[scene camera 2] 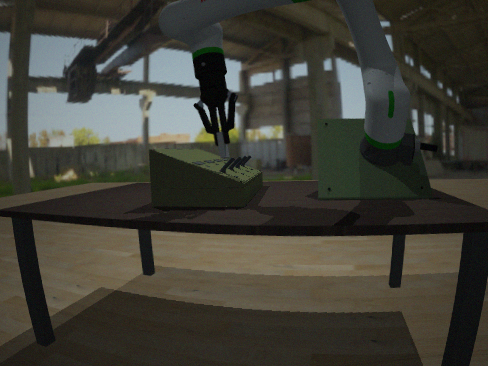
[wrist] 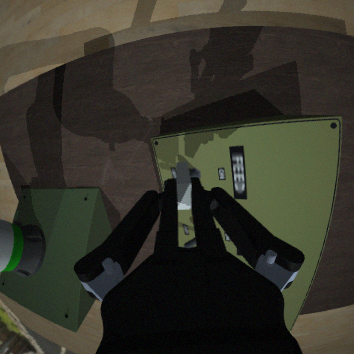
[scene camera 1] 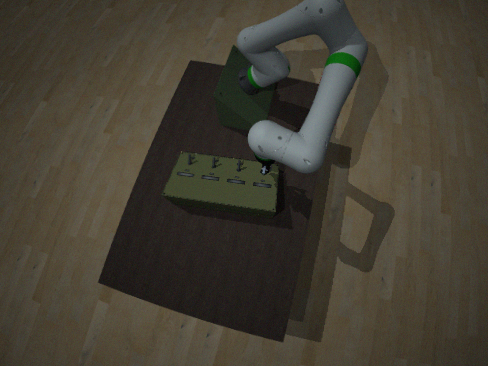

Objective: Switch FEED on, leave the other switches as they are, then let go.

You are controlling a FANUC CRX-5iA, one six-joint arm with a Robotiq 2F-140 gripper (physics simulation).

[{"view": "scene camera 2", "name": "my gripper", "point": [225, 157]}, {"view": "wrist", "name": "my gripper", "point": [181, 171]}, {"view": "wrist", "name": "sloped switch box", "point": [283, 169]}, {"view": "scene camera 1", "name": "sloped switch box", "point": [223, 187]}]
